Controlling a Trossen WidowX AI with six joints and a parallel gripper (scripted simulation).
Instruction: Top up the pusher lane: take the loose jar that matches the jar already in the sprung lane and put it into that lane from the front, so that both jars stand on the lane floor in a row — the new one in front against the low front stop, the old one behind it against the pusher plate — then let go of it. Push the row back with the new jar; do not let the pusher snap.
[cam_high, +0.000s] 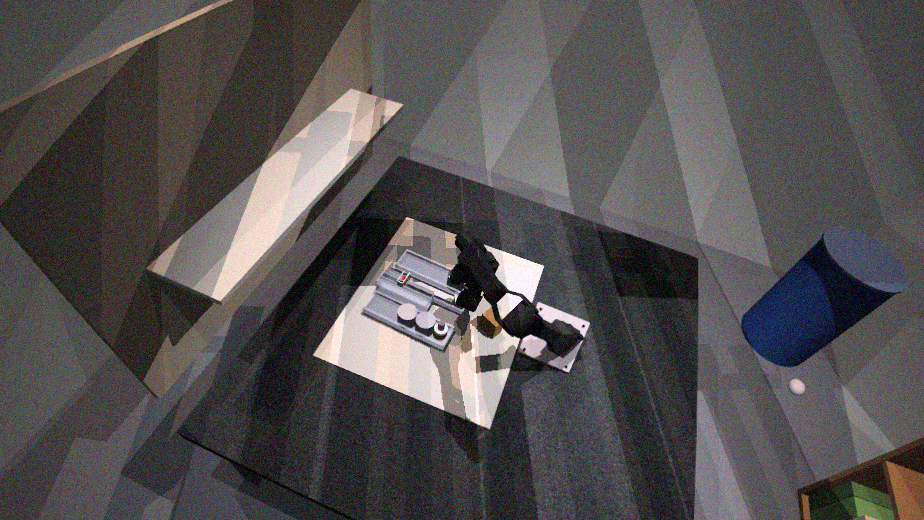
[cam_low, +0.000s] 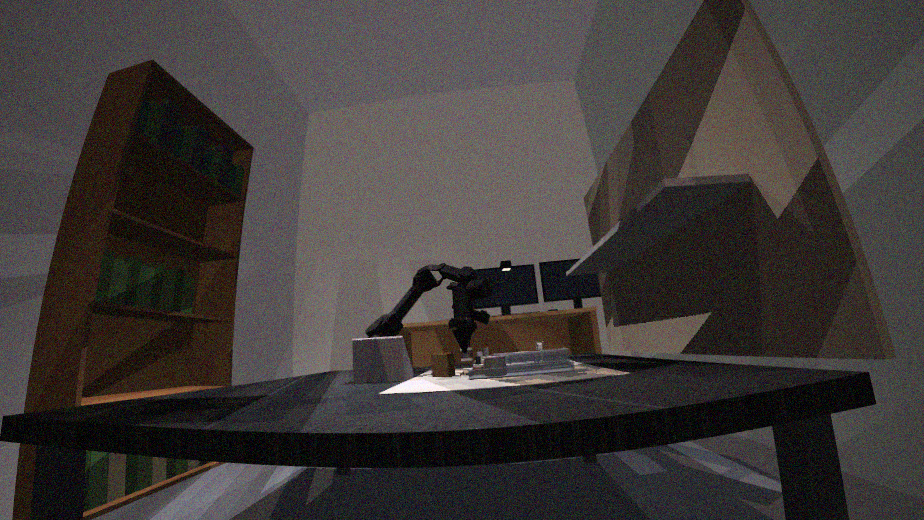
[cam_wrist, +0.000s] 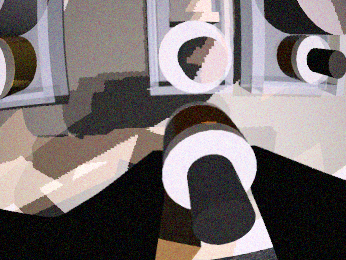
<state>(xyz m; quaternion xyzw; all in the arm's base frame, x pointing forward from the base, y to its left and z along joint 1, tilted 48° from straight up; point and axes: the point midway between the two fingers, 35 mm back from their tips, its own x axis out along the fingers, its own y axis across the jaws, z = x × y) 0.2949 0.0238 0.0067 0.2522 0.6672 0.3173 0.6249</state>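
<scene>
The brown box is 8 cm behind my gripper tip, 2 cm to the left of it and 3 cm below it. From my gripper tip the other things lie so: long shelf: 55 cm ahead, 9 cm to the left, 30 cm above; then grey lane rack: 19 cm ahead, 4 cm to the left, 5 cm below.
</scene>
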